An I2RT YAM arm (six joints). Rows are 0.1 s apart.
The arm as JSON. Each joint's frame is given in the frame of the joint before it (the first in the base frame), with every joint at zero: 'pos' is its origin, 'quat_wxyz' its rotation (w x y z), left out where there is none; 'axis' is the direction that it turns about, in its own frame. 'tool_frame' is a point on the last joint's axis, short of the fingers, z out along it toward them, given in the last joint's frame.
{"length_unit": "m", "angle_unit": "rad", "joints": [
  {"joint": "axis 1", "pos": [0.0, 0.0, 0.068], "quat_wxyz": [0.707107, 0.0, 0.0, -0.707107], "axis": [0.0, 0.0, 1.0]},
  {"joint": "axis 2", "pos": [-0.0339, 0.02, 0.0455], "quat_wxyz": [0.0, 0.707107, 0.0, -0.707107], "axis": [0.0, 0.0, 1.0]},
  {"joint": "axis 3", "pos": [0.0, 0.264, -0.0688], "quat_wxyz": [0.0, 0.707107, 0.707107, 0.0], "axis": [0.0, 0.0, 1.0]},
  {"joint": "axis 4", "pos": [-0.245, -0.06, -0.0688], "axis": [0.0, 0.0, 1.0]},
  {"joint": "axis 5", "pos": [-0.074, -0.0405, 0.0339], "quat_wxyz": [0.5, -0.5, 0.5, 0.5], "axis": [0.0, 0.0, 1.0]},
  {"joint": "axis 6", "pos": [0.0, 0.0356, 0.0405], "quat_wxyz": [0.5, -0.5, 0.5, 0.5], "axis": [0.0, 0.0, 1.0]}
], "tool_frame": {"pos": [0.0, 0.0, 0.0], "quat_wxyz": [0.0, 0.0, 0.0, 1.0]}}
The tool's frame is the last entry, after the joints.
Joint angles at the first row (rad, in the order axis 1, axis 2, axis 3, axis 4, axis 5, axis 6):
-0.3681, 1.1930, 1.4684, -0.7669, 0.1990, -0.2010
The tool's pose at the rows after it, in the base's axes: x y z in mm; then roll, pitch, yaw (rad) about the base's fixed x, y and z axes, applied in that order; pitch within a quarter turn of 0, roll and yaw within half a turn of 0:
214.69 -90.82 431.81 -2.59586 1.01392 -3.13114
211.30 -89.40 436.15 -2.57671 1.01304 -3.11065
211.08 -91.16 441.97 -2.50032 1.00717 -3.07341
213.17 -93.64 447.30 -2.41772 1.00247 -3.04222
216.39 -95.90 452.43 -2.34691 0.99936 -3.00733
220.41 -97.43 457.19 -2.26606 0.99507 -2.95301
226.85 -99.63 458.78 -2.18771 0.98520 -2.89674
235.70 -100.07 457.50 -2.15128 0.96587 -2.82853
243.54 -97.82 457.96 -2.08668 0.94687 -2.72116
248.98 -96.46 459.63 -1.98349 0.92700 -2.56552
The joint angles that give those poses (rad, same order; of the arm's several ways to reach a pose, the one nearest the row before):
-0.3674, 1.1726, 1.4521, -0.7605, 0.2164, -0.2010
-0.3667, 1.1670, 1.4668, -0.7754, 0.2177, -0.2115
-0.3680, 1.1748, 1.4896, -0.7736, 0.2589, -0.2357
-0.3668, 1.1885, 1.5111, -0.7603, 0.3129, -0.2571
-0.3654, 1.2047, 1.5329, -0.7435, 0.3513, -0.2796
-0.3609, 1.2192, 1.5489, -0.7153, 0.3836, -0.3116
-0.3563, 1.2358, 1.5517, -0.6723, 0.4115, -0.3481
-0.3482, 1.2564, 1.5532, -0.6412, 0.3929, -0.3877
-0.3330, 1.2685, 1.5493, -0.5950, 0.3688, -0.4429
-0.3276, 1.2686, 1.5307, -0.5185, 0.3202, -0.5199

